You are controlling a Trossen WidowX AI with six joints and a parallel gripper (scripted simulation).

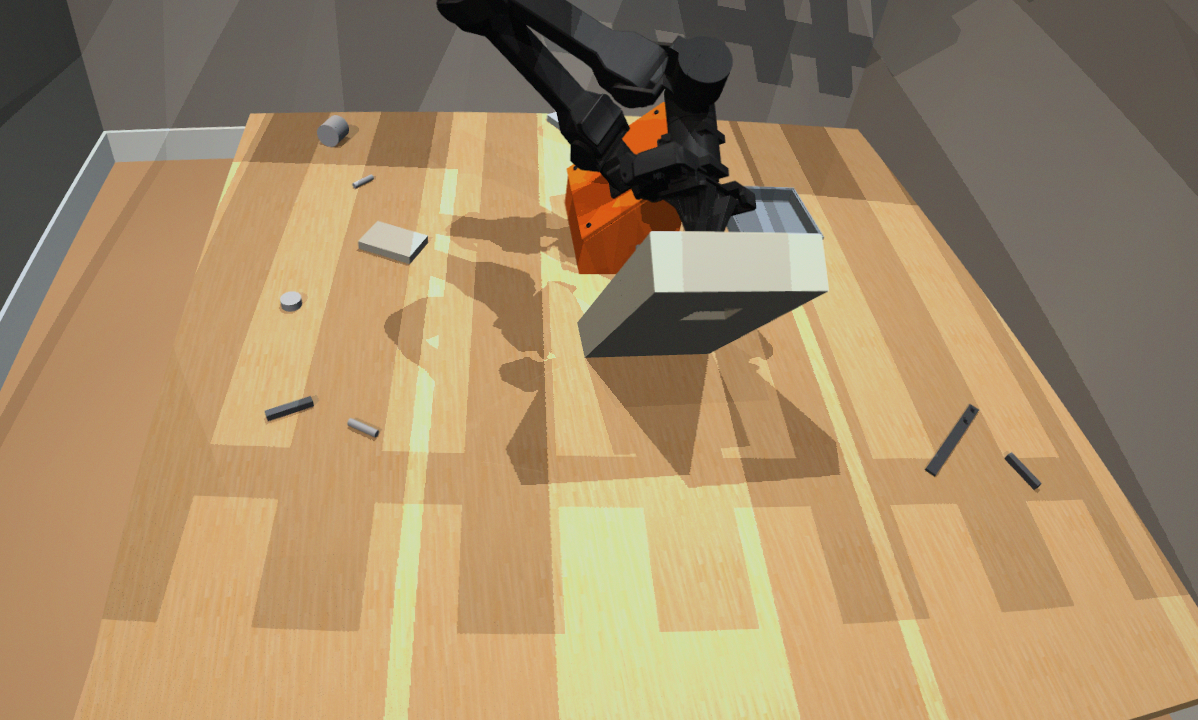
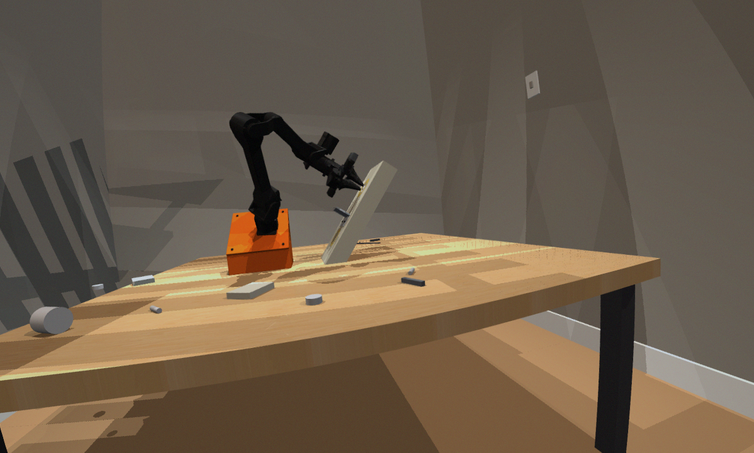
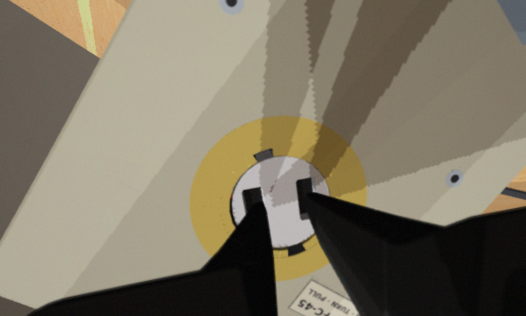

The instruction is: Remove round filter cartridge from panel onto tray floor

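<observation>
My gripper tip is 20 mm short of the round filter cartridge and 10 mm above it. Round my gripper tip: beige service panel 30 mm behind, 80 mm below; grey tray 430 mm behind, 250 mm to the left, 240 mm below.
</observation>
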